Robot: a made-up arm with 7 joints. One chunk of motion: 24 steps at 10 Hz.
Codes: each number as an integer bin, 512 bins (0 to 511) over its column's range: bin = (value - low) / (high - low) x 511, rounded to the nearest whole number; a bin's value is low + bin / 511 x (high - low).
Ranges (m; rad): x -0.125..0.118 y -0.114..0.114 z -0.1..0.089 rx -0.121..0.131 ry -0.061..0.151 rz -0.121..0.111
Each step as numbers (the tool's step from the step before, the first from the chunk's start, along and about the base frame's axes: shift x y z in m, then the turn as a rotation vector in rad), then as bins.
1 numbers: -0.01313 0.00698 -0.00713 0.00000 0.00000 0.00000
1 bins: 235 271 251 245 147 267
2 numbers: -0.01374 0.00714 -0.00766 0.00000 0.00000 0.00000
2 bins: 234 272 250 245 147 267
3 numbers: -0.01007 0.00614 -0.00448 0.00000 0.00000 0.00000
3 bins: 242 269 258 245 147 267
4 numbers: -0.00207 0.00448 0.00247 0.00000 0.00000 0.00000
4 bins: 259 266 277 245 147 267
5 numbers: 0.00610 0.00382 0.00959 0.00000 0.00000 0.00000
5 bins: 276 264 296 245 147 267
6 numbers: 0.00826 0.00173 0.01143 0.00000 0.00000 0.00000
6 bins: 280 259 301 245 147 267
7 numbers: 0.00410 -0.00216 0.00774 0.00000 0.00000 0.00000
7 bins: 271 251 291 245 147 267
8 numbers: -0.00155 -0.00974 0.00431 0.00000 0.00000 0.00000
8 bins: 260 234 282 245 147 267
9 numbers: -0.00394 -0.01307 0.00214 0.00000 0.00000 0.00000
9 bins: 255 226 276 245 147 267
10 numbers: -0.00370 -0.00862 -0.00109 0.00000 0.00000 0.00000
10 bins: 255 236 267 245 147 267
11 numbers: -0.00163 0.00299 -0.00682 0.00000 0.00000 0.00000
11 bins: 259 262 252 245 147 267
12 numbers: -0.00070 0.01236 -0.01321 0.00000 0.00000 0.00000
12 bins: 261 283 235 245 147 267
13 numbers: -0.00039 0.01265 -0.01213 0.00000 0.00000 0.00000
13 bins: 262 284 238 245 147 267
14 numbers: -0.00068 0.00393 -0.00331 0.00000 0.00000 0.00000
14 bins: 261 264 261 245 147 267
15 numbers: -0.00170 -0.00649 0.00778 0.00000 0.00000 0.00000
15 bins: 259 241 291 245 147 267
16 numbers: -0.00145 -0.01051 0.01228 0.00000 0.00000 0.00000
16 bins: 260 232 304 245 147 267
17 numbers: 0.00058 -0.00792 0.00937 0.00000 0.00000 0.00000
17 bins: 264 238 296 245 147 267
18 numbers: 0.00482 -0.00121 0.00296 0.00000 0.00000 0.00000
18 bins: 273 253 278 245 147 267
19 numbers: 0.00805 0.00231 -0.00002 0.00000 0.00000 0.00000
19 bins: 280 261 270 245 147 267
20 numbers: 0.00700 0.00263 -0.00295 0.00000 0.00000 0.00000
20 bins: 278 261 262 245 147 267
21 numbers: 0.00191 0.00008 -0.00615 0.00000 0.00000 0.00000
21 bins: 267 256 254 245 147 267
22 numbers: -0.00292 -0.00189 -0.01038 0.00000 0.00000 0.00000
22 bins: 257 251 242 245 147 267
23 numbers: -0.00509 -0.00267 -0.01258 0.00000 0.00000 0.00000
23 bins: 252 250 236 245 147 267
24 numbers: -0.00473 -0.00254 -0.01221 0.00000 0.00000 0.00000
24 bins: 253 250 237 245 147 267
